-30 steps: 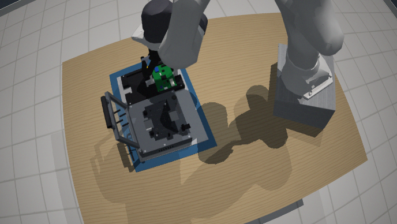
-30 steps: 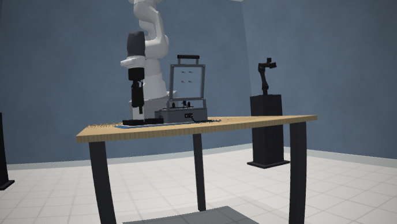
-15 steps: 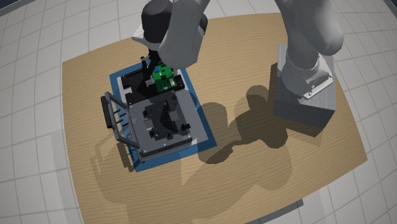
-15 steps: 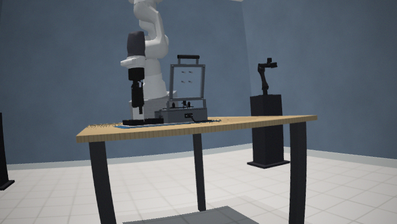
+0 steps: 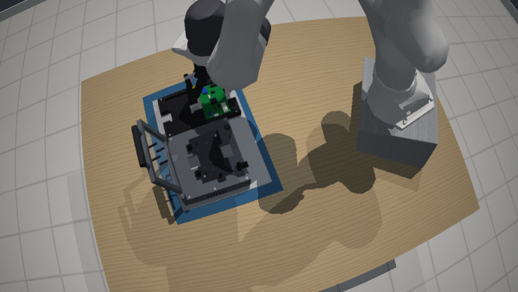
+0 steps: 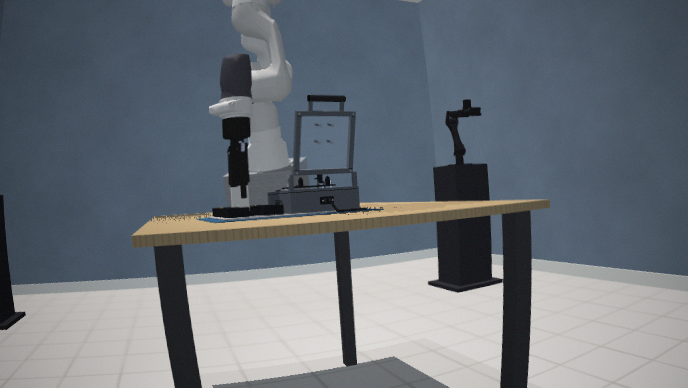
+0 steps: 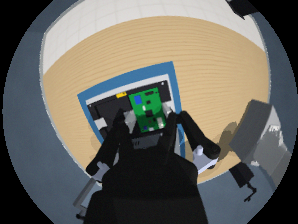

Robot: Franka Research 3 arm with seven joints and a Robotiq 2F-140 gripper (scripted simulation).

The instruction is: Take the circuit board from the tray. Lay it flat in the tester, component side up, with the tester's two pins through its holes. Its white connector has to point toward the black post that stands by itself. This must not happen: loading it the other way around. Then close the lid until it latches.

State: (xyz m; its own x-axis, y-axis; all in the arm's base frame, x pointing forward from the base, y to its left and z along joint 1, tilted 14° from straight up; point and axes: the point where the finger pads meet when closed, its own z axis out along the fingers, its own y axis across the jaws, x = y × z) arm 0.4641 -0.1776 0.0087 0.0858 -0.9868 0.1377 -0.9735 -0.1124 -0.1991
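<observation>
The green circuit board is 2 cm below my hand. Also, from my hand: black post 23 cm to the left, 5 cm above, 2 cm behind; see-through lid 19 cm to the left, 17 cm ahead, 14 cm above.
</observation>
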